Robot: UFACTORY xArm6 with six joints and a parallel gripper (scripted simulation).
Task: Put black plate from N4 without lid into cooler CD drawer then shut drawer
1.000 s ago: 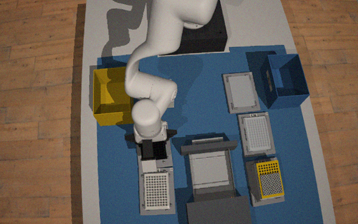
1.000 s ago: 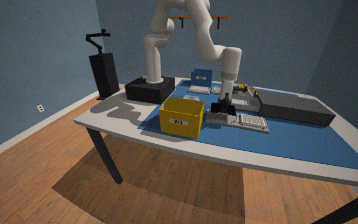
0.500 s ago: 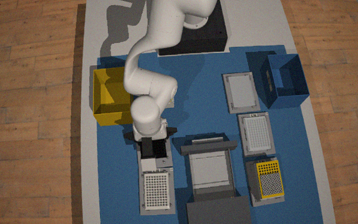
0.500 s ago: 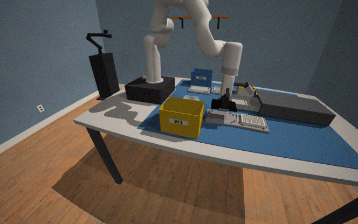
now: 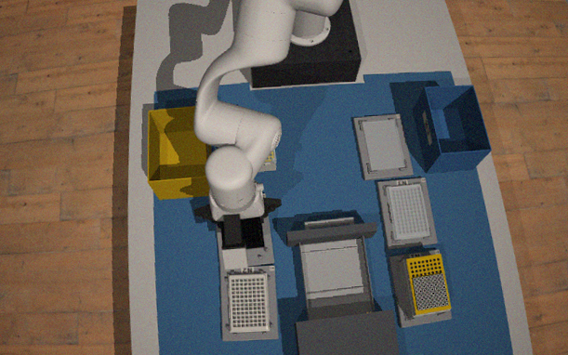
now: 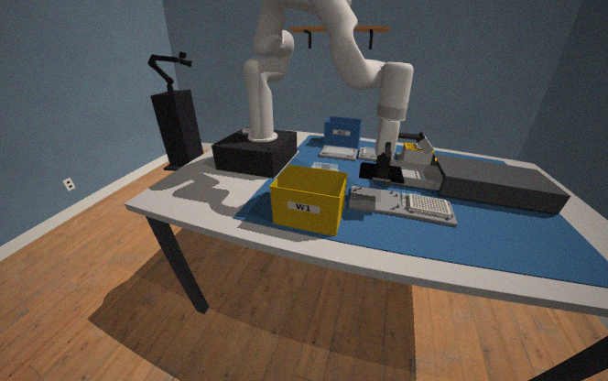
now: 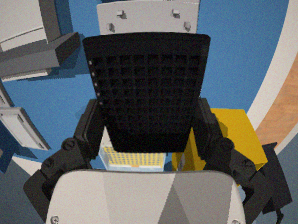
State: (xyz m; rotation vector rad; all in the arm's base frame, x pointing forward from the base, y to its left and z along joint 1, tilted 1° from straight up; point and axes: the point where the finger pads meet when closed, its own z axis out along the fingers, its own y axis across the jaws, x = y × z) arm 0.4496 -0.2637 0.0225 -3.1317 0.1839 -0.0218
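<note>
Now: the cooler drawer 170 mm to the left of my hand, 170 mm ahead of it and 90 mm below it. From my hand the other things lie so: black plate: 10 mm below; blue bin: 540 mm to the left, 110 mm behind, 80 mm below; yellow bin W1: 200 mm behind, 100 mm to the right, 80 mm below.
</note>
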